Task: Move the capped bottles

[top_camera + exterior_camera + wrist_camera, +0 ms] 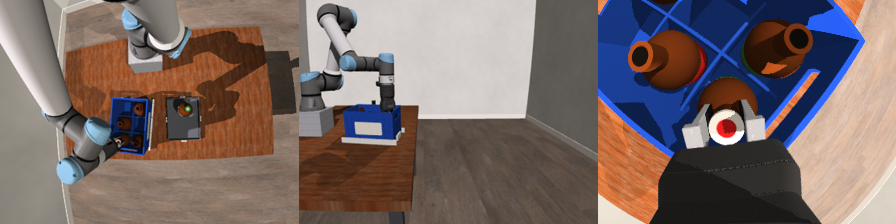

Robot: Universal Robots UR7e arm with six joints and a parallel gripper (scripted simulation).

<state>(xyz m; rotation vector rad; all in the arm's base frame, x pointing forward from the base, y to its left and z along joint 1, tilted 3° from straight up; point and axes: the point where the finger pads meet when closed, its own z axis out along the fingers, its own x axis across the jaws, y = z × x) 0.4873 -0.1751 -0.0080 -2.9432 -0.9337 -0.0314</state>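
My hand is 60 mm above the red-capped bottle. The rest, counted from my hand: brown bottle 90 mm to the left, 60 mm below, 20 mm ahead; then blue crate 80 mm behind, 60 mm to the left, 60 mm below; then dark grey tray 350 mm to the left, 130 mm below, 80 mm behind.
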